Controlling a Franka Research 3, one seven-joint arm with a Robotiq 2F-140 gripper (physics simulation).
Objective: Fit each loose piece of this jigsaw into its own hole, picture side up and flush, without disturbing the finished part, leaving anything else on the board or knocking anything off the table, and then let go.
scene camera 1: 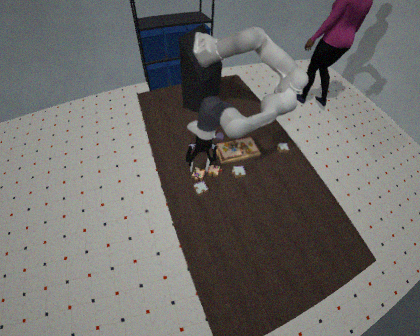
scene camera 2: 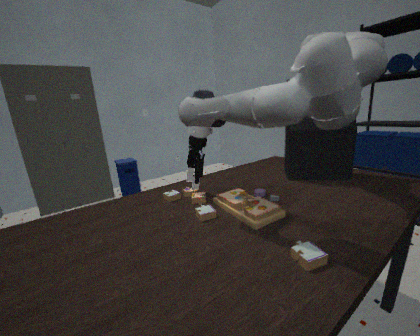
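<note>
The jigsaw board [scene camera 1: 241, 158] [scene camera 2: 270, 220] lies on the table with picture pieces in it. My gripper [scene camera 1: 200, 167] [scene camera 2: 193, 182] is open and empty, pointing down, with its fingertips close above a picture-side-up piece [scene camera 1: 198, 174] [scene camera 2: 187, 191]. A second picture-side-up piece [scene camera 1: 214, 171] [scene camera 2: 198, 198] lies between that one and the board. Three pieces show pale tops: one [scene camera 1: 201, 187] [scene camera 2: 172, 195] at the outer end of the group, one [scene camera 1: 239, 171] [scene camera 2: 205, 213] near the board, and one [scene camera 1: 283, 146] [scene camera 2: 309, 255] apart beyond the board. Exact finger height is hard to tell.
A small purple round object [scene camera 1: 220, 135] [scene camera 2: 259, 192] and a small grey object [scene camera 2: 274, 198] lie close behind the board on the brown table [scene camera 1: 260, 225] [scene camera 2: 125, 260]. The dark robot pedestal [scene camera 1: 200, 80] [scene camera 2: 320, 155] stands at the table's far end. A person [scene camera 1: 332, 45] stands beside the table.
</note>
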